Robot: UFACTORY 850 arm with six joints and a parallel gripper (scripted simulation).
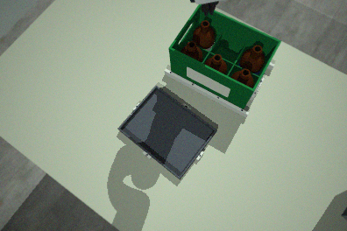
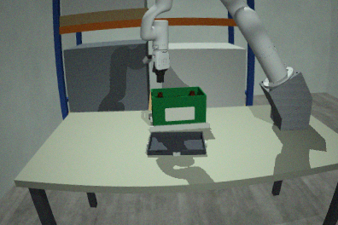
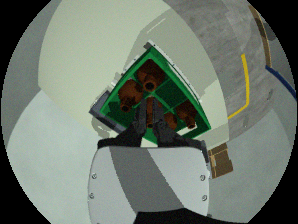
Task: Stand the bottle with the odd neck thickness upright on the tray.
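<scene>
Now: the green crate 160 mm below my hand, 80 mm behind it and 60 mm to the left of it. Also, from my hand: dark grey tray 320 mm to the left, 230 mm below.
</scene>
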